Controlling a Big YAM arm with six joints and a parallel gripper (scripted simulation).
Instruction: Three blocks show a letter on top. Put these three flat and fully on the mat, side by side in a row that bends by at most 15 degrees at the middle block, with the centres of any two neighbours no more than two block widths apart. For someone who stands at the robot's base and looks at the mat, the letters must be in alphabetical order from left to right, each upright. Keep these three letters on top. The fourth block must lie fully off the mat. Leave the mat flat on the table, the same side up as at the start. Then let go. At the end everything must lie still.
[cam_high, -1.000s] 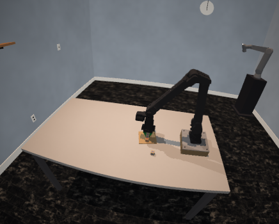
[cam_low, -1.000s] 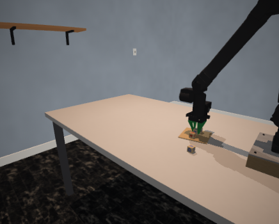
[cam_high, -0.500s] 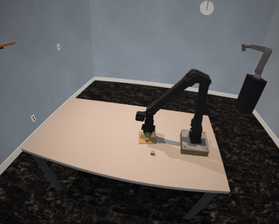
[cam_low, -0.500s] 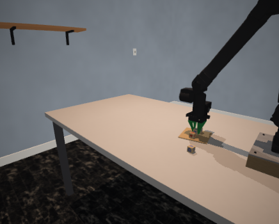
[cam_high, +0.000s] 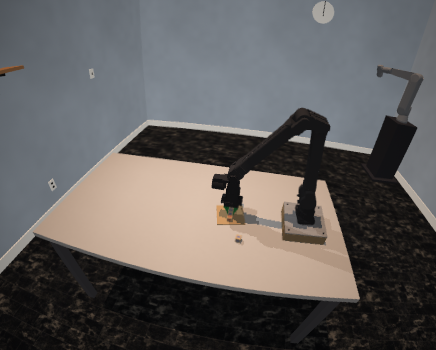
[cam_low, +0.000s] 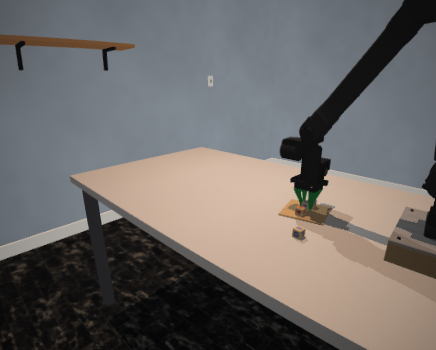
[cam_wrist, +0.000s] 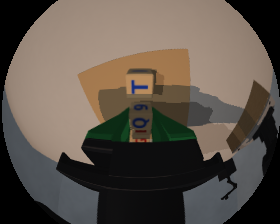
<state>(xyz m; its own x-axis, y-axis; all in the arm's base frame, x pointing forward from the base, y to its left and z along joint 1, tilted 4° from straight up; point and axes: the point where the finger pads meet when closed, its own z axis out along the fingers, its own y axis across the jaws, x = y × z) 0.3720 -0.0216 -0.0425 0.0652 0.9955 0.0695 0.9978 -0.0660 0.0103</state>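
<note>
Right now the mat is 20 mm below my hand.
</note>
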